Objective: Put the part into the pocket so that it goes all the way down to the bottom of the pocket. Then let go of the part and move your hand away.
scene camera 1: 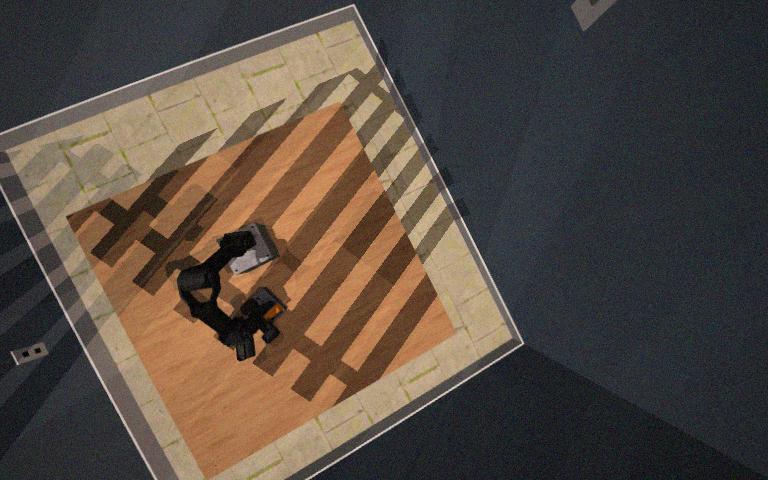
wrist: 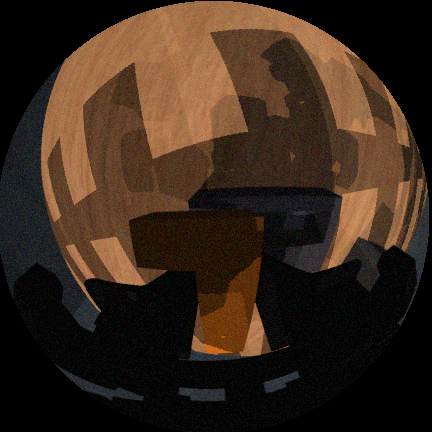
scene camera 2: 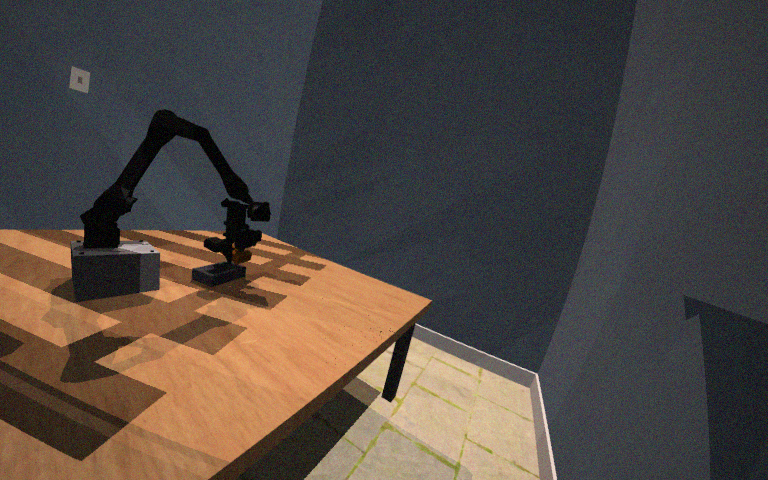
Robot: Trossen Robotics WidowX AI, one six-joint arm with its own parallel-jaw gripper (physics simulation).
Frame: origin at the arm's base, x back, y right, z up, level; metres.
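Seen in the pictures: gripper, fingertip midpoint: [scene camera 1: 270, 315] [wrist: 221, 249] [scene camera 2: 233, 261]; arm's base, origin of the base link: [scene camera 1: 245, 240] [scene camera 2: 100, 245].
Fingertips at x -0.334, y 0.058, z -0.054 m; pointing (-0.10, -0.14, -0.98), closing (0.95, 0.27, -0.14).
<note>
Offsets run from my fingertips to a thing's top centre. Level surfaces: height alone.
The orange L-shaped part @[dx -0.006, dy -0.018, dz +0.062 m] [scene camera 1: 274, 311] [scene camera 2: 241, 255] [wrist: 197, 240] is between the fingers of my gripper [scene camera 2: 233, 255] [wrist: 221, 249], which is shut on its narrow leg. The wide arm of the part sticks out to the left in the wrist view. The dark grey block with the pocket @[dx +0.045, dy +0.007, dz -0.014 m] [scene camera 1: 263, 294] [scene camera 2: 218, 276] [wrist: 280, 201] sits on the table. The part is held above the block's level, outside the pocket, and covers the block's left portion in the wrist view. Part of the pocket opening shows to its right. The fingertips are hard to make out in scene camera 1.
The arm's grey base box [scene camera 1: 261, 249] [scene camera 2: 107, 274] stands on the wooden table @[dz -0.050 m] [scene camera 1: 226, 413] [scene camera 2: 271, 367], a short way from the block. Striped shadows cross the table. The table's edge [scene camera 2: 339, 380] and one black leg [scene camera 2: 398, 365] show in scene camera 2.
</note>
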